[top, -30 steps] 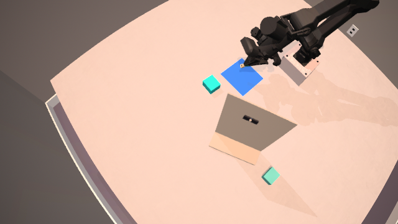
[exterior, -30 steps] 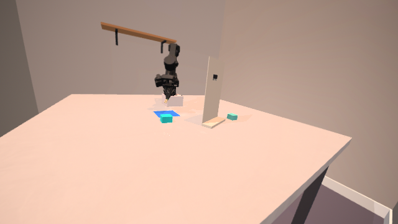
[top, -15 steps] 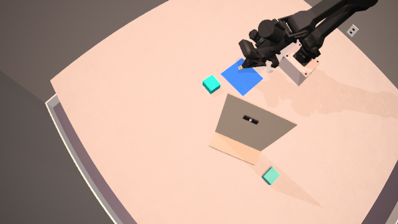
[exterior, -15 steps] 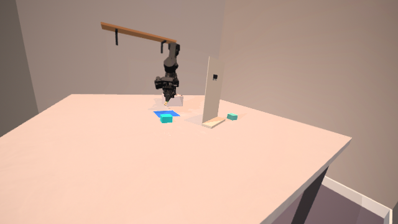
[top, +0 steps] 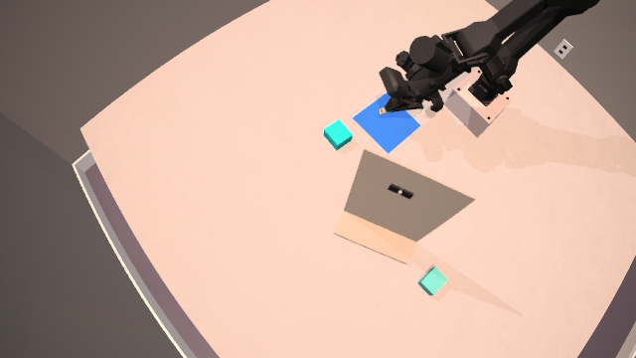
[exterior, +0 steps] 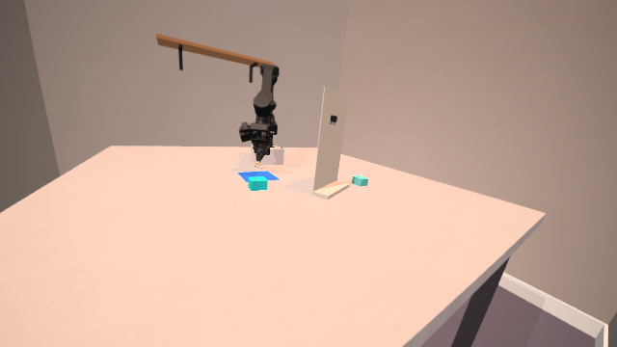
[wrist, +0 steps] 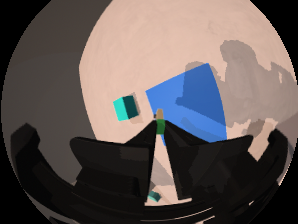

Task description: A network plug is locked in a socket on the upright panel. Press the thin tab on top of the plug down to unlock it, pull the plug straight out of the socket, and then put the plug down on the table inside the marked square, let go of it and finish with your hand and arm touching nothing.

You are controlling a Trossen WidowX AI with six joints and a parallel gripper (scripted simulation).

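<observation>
The blue marked square lies 60 mm below my gripper tip, 10 mm to the left of it and 10 mm behind it. Round my gripper tip: upright panel 190 mm ahead, 170 mm to the left, 80 mm above; then cyan block 110 mm ahead, 40 mm to the right, 40 mm below; then pale teal block 340 mm to the left, 180 mm ahead, 40 mm below.
</observation>
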